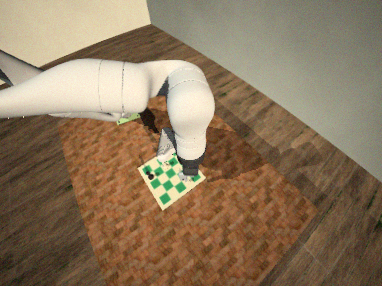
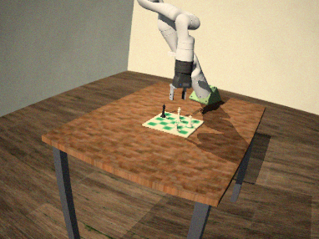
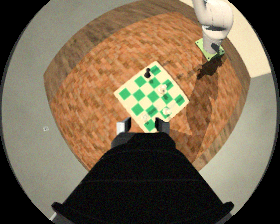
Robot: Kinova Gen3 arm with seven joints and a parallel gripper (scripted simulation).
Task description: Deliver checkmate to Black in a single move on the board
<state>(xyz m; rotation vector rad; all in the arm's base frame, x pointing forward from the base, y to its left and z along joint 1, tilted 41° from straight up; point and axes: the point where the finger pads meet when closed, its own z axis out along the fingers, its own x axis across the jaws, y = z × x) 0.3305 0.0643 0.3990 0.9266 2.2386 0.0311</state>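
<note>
The chessboard is 160 mm below my hand, 80 mm behind it and 20 mm to the right of it. Round my hand: black piece (130 mm below, 130 mm behind, 90 mm to the right).
</note>
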